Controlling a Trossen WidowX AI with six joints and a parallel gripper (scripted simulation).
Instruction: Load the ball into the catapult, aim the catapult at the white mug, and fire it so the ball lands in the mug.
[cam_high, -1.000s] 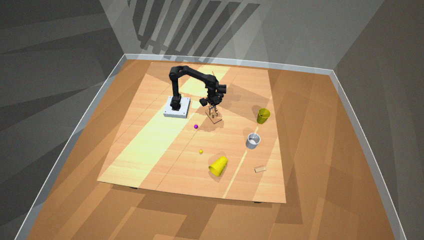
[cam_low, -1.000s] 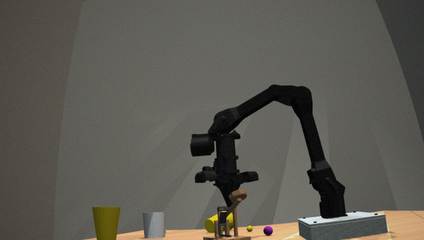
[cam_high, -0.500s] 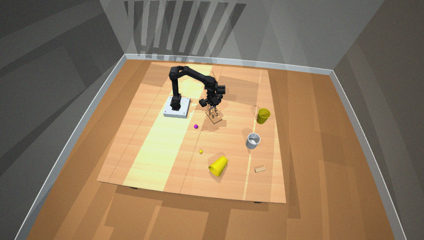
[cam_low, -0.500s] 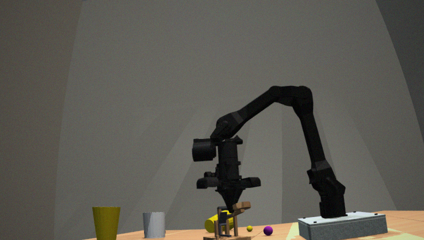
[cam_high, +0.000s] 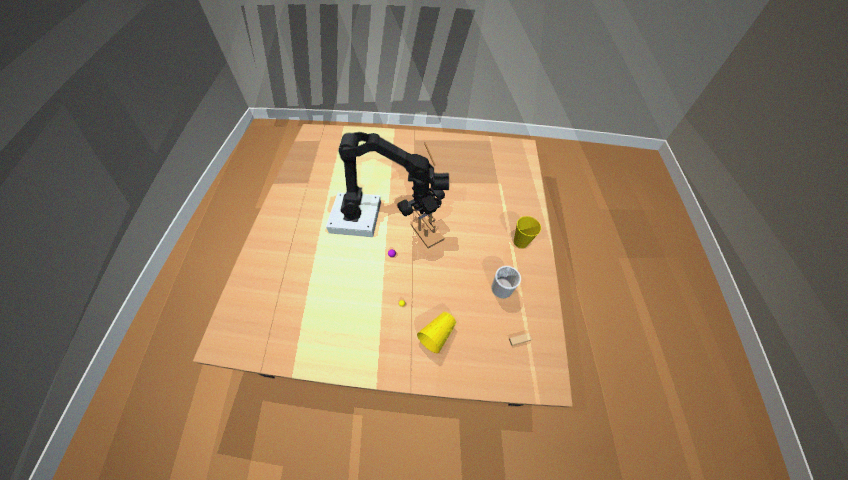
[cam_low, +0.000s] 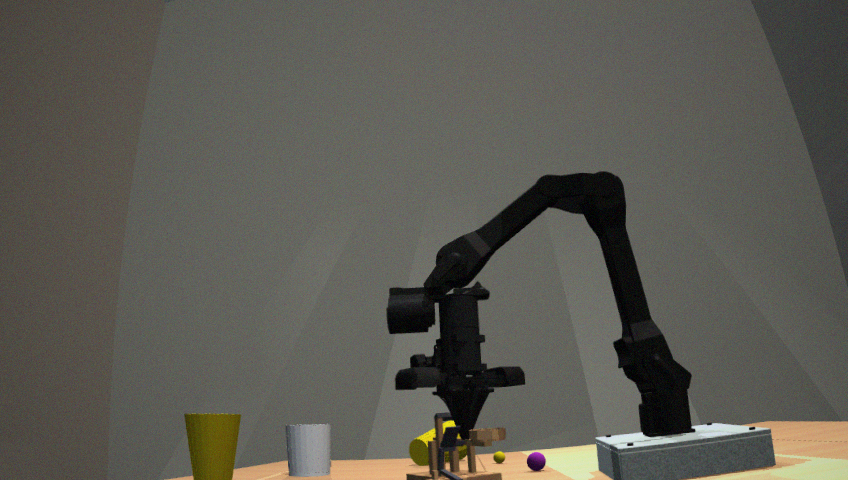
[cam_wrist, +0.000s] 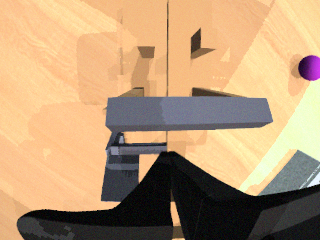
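Now: gripper tip 20 mm above the wooden catapult and 10 mm short of it. Round my gripper tip: white mug: 350 mm ahead, 250 mm to the right, 40 mm below; purple ball: 180 mm to the right, 90 mm behind, 50 mm below; yellow ball: 370 mm to the right, 60 mm below, 10 mm behind.
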